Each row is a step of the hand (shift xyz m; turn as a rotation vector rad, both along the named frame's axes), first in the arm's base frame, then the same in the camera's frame.
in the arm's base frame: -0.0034 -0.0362 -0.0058 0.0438 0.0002 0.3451
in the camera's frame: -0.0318 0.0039 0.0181 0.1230 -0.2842 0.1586
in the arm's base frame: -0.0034 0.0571 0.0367 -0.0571 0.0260 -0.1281
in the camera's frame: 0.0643 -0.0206 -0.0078 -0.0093 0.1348 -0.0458
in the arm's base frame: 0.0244 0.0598 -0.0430 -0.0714 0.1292 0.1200
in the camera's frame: 0.0250 0.0198 -0.0707 0.1824 -0.0313 0.0441
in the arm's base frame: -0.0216 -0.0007 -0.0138 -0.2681 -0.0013 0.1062
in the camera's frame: 0.0014 0.0246 0.0070 0.1346 0.1012 0.2341
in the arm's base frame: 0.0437 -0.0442 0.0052 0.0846 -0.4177 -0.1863
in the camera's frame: -0.0506 -0.0364 -0.0026 -0.4581 0.0502 0.0627
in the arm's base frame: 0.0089 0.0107 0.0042 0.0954 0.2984 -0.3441
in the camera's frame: 0.0077 -0.0083 -0.0092 0.0822 0.2120 -0.4060
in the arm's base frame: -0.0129 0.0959 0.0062 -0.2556 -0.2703 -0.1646
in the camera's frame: 0.0883 0.0111 -0.0385 -0.2061 0.2731 0.2201
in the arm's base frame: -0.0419 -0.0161 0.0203 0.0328 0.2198 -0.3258
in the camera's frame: 0.0090 0.0119 0.0469 0.0447 0.2347 -0.3138
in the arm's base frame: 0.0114 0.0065 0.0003 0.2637 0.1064 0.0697
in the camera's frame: 0.0017 -0.0074 -0.0107 0.0264 -0.2204 -0.1909
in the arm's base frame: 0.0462 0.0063 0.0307 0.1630 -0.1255 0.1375
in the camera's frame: 0.0015 -0.0532 -0.0169 -0.1081 -0.2200 0.0337
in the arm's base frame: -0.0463 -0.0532 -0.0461 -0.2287 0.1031 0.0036
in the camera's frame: -0.0474 0.0612 0.0332 0.1684 0.1582 0.0977
